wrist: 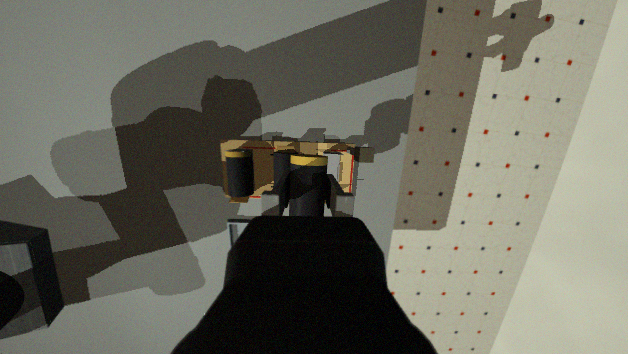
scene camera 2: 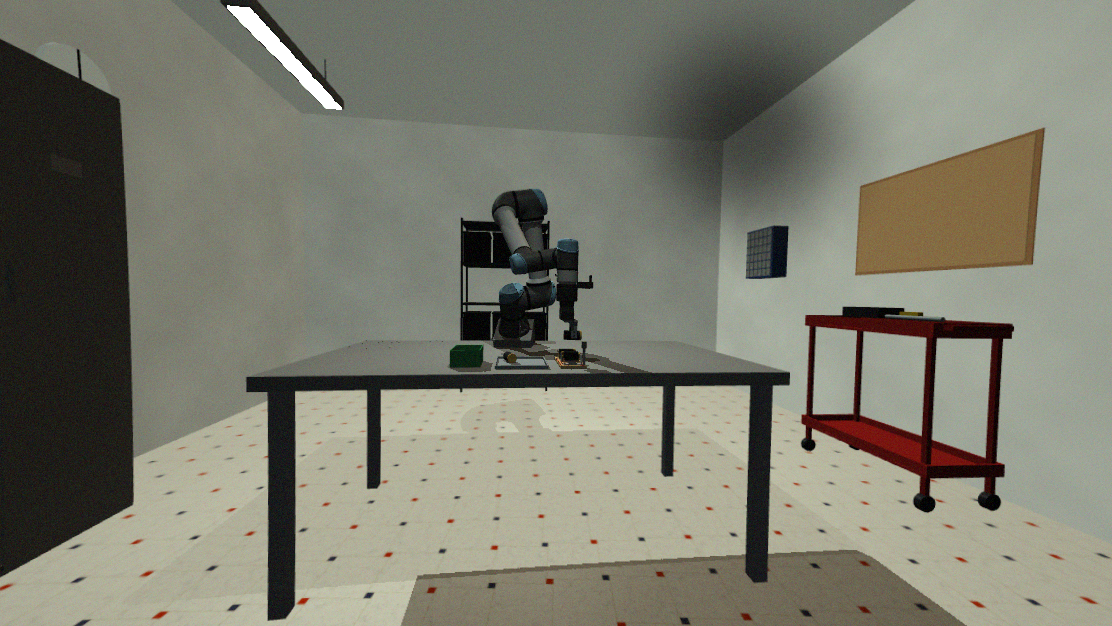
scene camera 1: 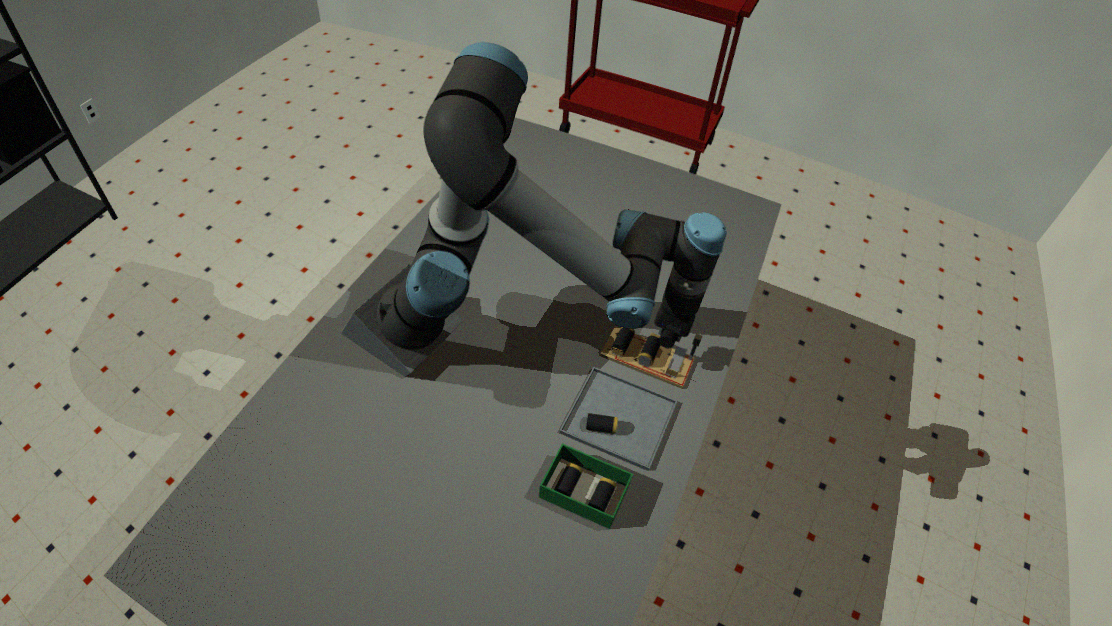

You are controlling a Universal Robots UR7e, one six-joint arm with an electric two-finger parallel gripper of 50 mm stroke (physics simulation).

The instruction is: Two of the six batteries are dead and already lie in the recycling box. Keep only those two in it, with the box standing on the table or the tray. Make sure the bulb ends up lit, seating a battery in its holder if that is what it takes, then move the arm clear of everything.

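Seen in the pictures: gripper, between the fingertips: [wrist: 307, 184] [scene camera 2: 572, 337] [scene camera 1: 670, 334]; arm's base, origin of its link: [scene camera 2: 514, 329] [scene camera 1: 409, 316].
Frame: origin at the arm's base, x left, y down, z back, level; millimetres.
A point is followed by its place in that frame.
My gripper [wrist: 307, 184] {x 246, y -16, z -515 mm} is shut on a black battery [wrist: 308, 175] {x 261, y -42, z -515 mm} [scene camera 2: 573, 335] with a gold end and holds it above the holder board [wrist: 263, 170] {x 236, y 73, z -446 mm} [scene camera 2: 571, 365] {x 238, y 72, z -581 mm}. Two batteries [scene camera 1: 621, 339] {x 220, y 38, z -418 mm} [scene camera 1: 648, 349] {x 226, y 37, z -482 mm} sit in the board's left and middle holders; the right holder [scene camera 1: 677, 363] {x 251, y 71, z -551 mm} has no battery. A short post with a small dark top [scene camera 1: 696, 339] {x 273, y -7, z -570 mm} [scene camera 2: 584, 344] {x 281, y 0, z -579 mm} stands at the board's right end; no glow shows. Another battery [scene camera 1: 599, 423] {x 8, y 49, z -472 mm} [scene camera 2: 509, 357] {x 20, y 59, z -506 mm} lies on the tray [scene camera 1: 622, 388] {x 131, y 81, z -470 mm}. The green recycling box [scene camera 1: 577, 507] {x -178, y 46, z -520 mm} [scene camera 2: 466, 356] {x -118, y 44, z -586 mm} stands on the table with two batteries [scene camera 1: 570, 479] {x -134, y 47, z -481 mm} [scene camera 1: 601, 493] {x -130, y 47, z -546 mm} inside.
The tray lies between the board and the box, near the table's [scene camera 1: 373, 482] {x -330, y 83, z -146 mm} right edge in scene camera 1. A red cart [scene camera 1: 638, 108] [scene camera 2: 906, 326] and a black shelf unit [scene camera 1: 70, 143] stand apart from the table.
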